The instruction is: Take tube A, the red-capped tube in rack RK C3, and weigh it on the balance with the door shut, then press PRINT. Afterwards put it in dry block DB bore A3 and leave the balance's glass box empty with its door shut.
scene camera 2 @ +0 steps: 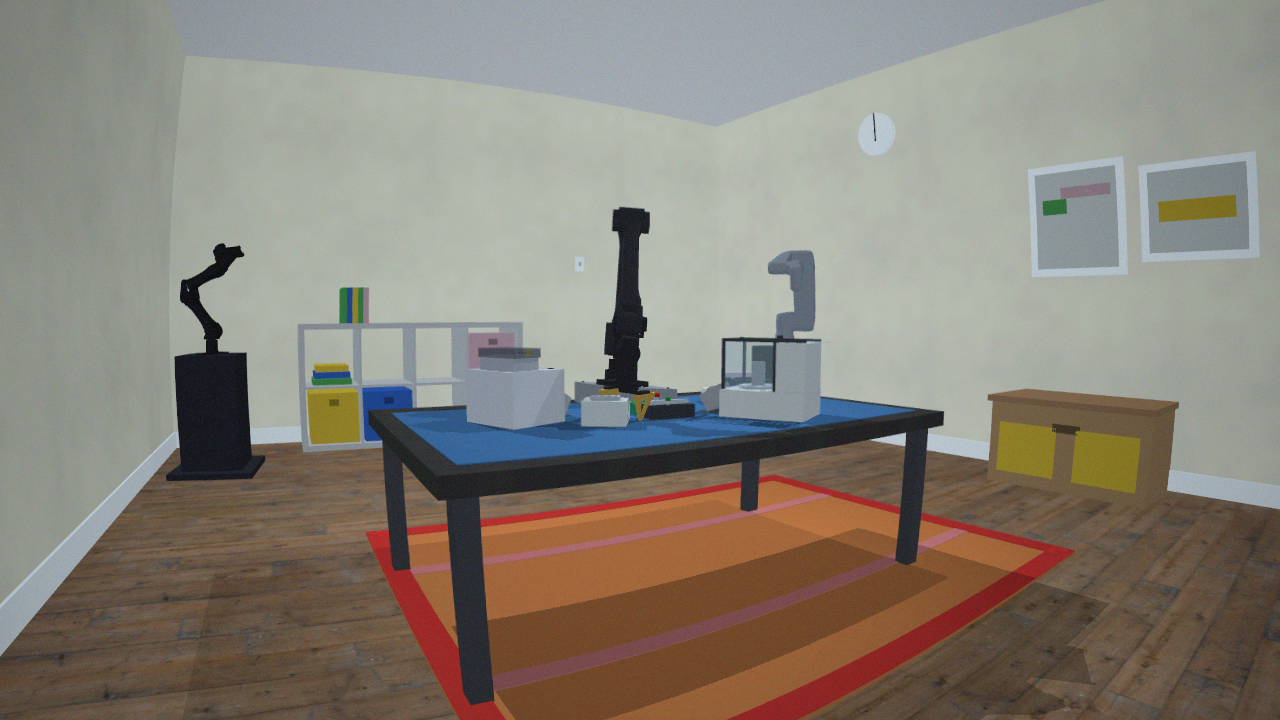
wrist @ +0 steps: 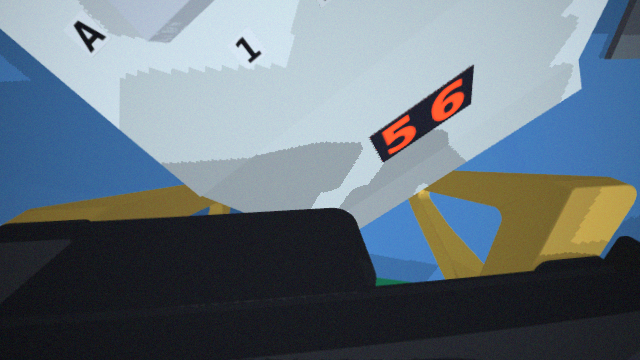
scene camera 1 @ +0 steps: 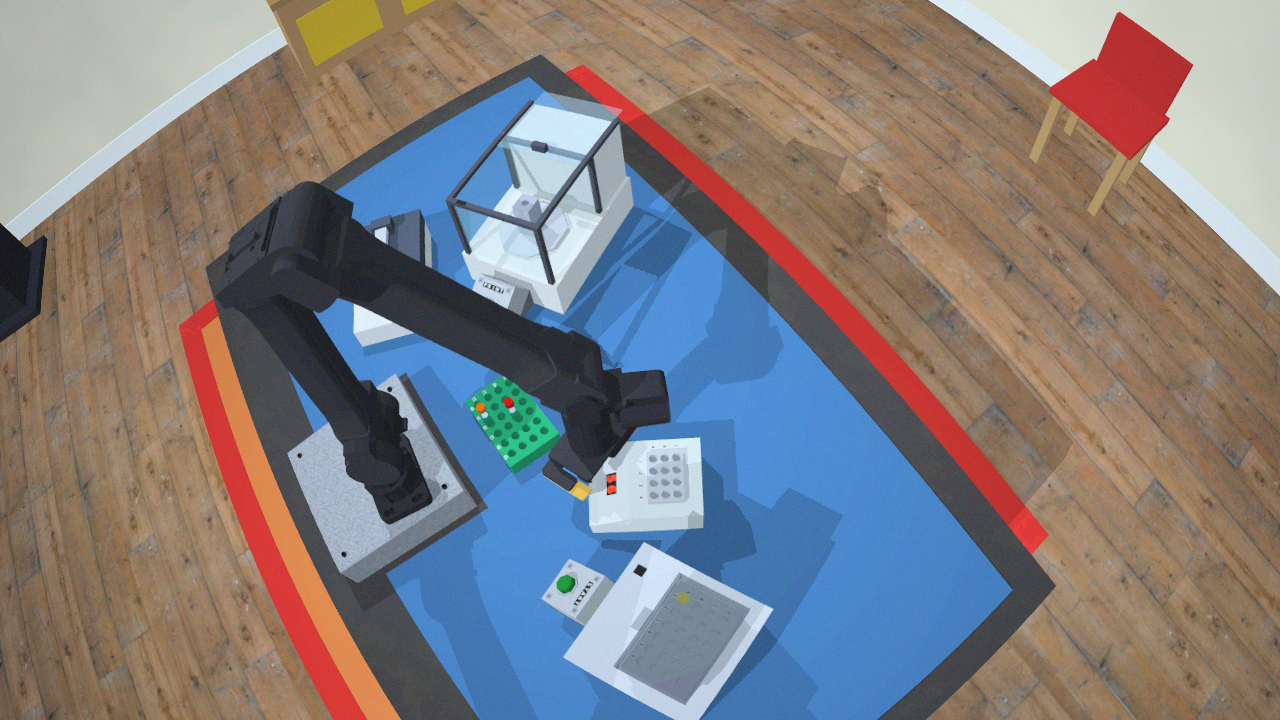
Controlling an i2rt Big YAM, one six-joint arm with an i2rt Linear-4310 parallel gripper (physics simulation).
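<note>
The red-capped tube [scene camera 1: 508, 402] stands upright in the green rack [scene camera 1: 519, 461], beside an orange-capped tube. My gripper [scene camera 1: 583, 486] [scene camera 2: 624, 400] [wrist: 320, 184] is open and empty, its yellow fingers low between the rack and the white dry block [scene camera 1: 644, 519] [scene camera 2: 605, 411] [wrist: 320, 105]. The dry block display reads 56, and the labels A and 1 show in the wrist view. The balance [scene camera 1: 572, 291] [scene camera 2: 769, 404] has a framed glass box with a small grey holder [scene camera 1: 528, 210] on its pan; I cannot tell its door's state. The PRINT pad [scene camera 1: 494, 288] sits beside it.
A white machine [scene camera 1: 595, 658] [scene camera 2: 514, 398] with a grey lidded plate stands past the dry block, with a green-button box [scene camera 1: 583, 610] beside it. A white device [scene camera 1: 380, 329] with a dark top lies partly behind my arm. My base plate [scene camera 1: 313, 479] is near the rack.
</note>
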